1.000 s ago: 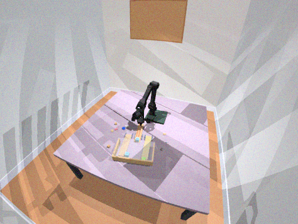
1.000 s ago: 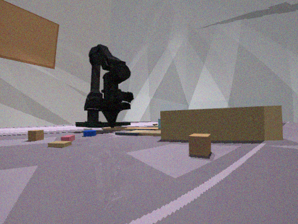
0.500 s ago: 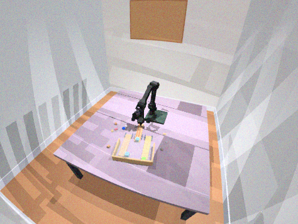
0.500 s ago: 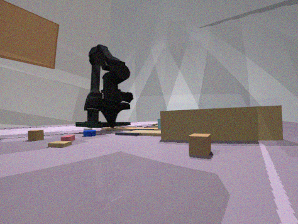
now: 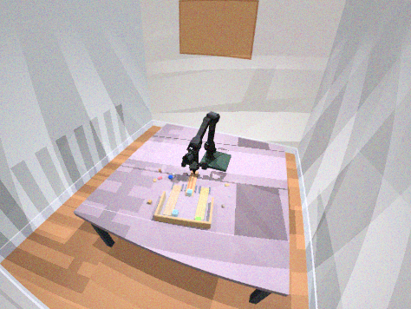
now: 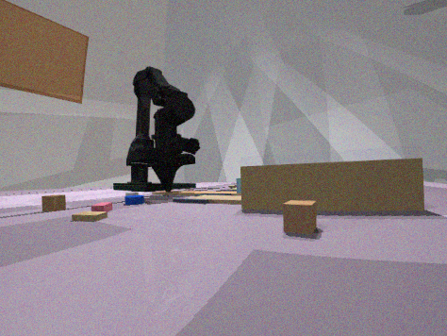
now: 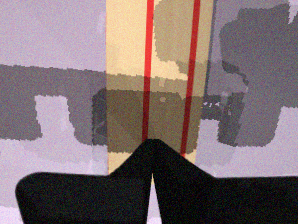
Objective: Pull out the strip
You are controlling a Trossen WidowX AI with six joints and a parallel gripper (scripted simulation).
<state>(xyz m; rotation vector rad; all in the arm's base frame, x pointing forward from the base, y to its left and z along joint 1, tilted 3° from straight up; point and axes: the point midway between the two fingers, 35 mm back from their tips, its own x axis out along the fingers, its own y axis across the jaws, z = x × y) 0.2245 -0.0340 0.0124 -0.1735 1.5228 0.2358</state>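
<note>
Right now my gripper tip is 90 mm short of the strip and 30 mm to the right of it. Round my gripper tip: pink block (150 mm ahead, 200 mm to the right); then blue block (110 mm ahead, 140 mm to the right).
</note>
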